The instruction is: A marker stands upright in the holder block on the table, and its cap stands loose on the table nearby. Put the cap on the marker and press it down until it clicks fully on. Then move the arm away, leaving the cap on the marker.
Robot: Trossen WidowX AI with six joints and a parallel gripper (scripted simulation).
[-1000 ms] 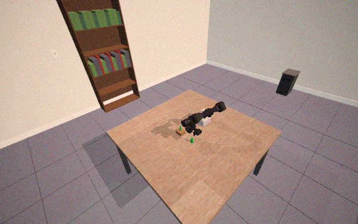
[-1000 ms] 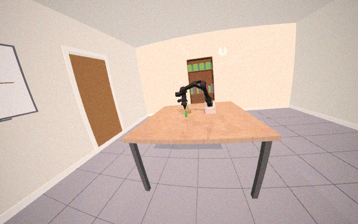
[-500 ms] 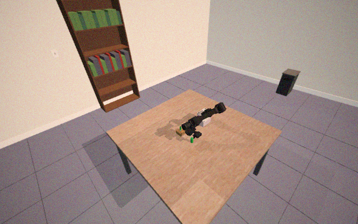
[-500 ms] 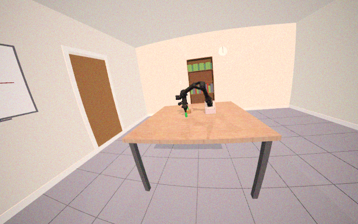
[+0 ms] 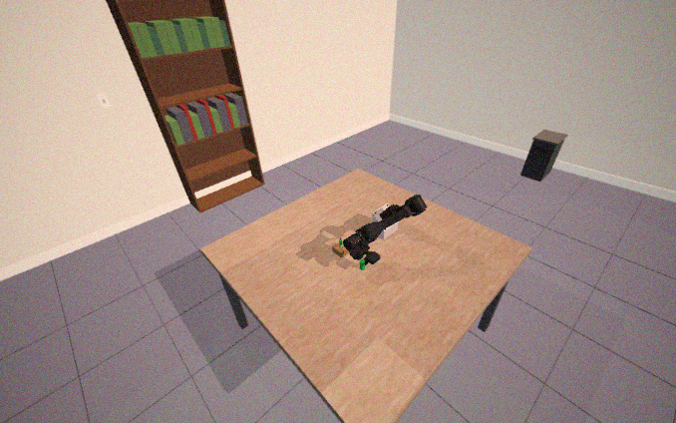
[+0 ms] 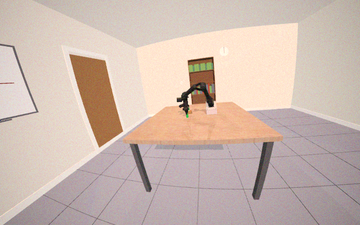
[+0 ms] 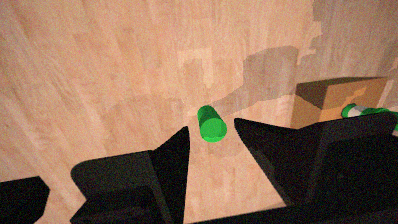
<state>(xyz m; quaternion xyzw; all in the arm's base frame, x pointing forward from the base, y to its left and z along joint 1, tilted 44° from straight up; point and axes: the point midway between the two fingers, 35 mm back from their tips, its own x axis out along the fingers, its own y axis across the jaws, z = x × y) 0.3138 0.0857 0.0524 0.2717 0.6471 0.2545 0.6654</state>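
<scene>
The green marker cap lies 2 cm below my gripper tip.
</scene>
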